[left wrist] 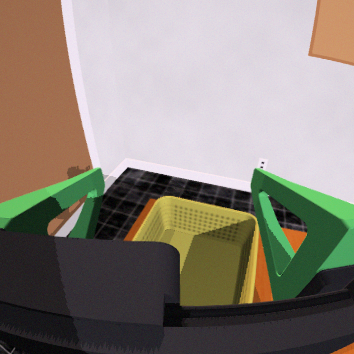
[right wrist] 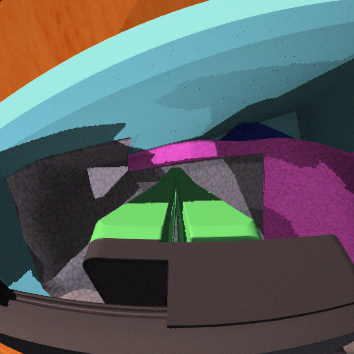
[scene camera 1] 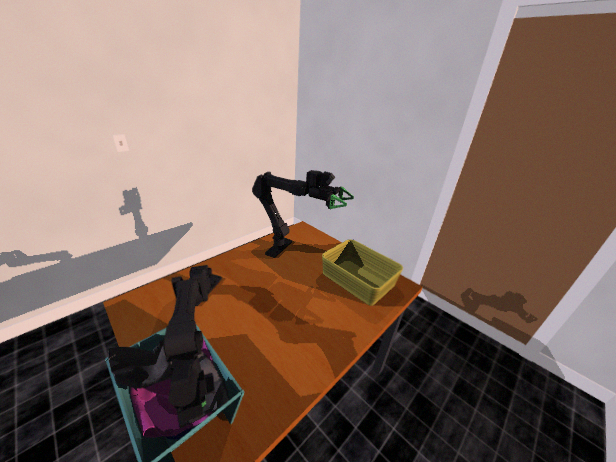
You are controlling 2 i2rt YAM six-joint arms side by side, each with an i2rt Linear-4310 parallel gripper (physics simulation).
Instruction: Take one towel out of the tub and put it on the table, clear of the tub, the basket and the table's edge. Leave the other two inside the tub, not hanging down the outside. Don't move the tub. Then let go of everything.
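Observation:
A teal tub [scene camera 1: 231, 395] [right wrist: 200, 55] stands at the lower left of the scene view. A grey towel [scene camera 1: 154, 372] [right wrist: 45, 215] lies in it, with a part up over the tub's left rim in the scene view. A magenta towel [scene camera 1: 152, 410] [right wrist: 305, 195] lies beside and partly under the grey one. A corner of a navy towel [right wrist: 255, 132] shows behind the magenta. My right gripper [scene camera 1: 203, 403] [right wrist: 175, 175] is inside the tub, shut, its fingertips against the grey towel; no cloth plainly shows between them. My left gripper [scene camera 1: 349, 200] [left wrist: 177, 175] is open and empty, high above the table.
A yellow basket [scene camera 1: 361, 287] [left wrist: 210, 272] stands near the table's right corner, below my left gripper. The orange table [scene camera 1: 240, 315] lies between tub and basket, its long front edge running from lower middle to right. My right arm reaches over the tub and hides much of it.

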